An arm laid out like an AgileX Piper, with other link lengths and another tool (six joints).
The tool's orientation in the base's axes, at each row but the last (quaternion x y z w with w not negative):
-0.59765, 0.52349, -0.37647, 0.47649
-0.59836, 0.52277, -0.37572, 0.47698
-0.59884, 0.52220, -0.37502, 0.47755
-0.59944, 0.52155, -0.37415, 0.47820
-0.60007, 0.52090, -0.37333, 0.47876
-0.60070, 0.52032, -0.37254, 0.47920
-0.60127, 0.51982, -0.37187, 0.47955
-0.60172, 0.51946, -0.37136, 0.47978
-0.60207, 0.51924, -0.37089, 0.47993
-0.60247, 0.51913, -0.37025, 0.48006
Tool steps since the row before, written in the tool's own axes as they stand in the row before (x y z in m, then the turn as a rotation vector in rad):
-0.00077, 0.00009, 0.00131, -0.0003, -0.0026, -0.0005
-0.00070, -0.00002, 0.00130, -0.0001, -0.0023, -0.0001
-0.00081, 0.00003, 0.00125, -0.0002, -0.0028, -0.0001
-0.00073, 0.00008, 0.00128, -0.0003, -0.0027, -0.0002
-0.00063, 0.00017, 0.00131, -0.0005, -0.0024, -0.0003
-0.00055, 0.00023, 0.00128, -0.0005, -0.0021, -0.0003
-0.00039, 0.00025, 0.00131, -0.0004, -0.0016, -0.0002
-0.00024, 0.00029, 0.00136, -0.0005, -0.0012, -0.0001
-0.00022, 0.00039, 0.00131, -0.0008, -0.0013, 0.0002
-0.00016, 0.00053, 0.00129, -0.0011, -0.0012, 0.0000
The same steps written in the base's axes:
0.00109, 0.00099, -0.00039, 0.0002, 0.0002, 0.0027
0.00112, 0.00092, -0.00029, 0.0005, 0.0001, 0.0022
0.00104, 0.00102, -0.00032, 0.0006, 0.0002, 0.0027
0.00106, 0.00095, -0.00038, 0.0005, 0.0003, 0.0027
0.00108, 0.00086, -0.00048, 0.0003, 0.0004, 0.0024
0.00105, 0.00078, -0.00053, 0.0002, 0.0004, 0.0021
0.00110, 0.00063, -0.00057, 0.0002, 0.0004, 0.0016
0.00116, 0.00050, -0.00063, 0.0001, 0.0005, 0.0012
0.00109, 0.00047, -0.00071, 0.0004, 0.0008, 0.0012
0.00105, 0.00041, -0.00084, 0.0001, 0.0011, 0.0012

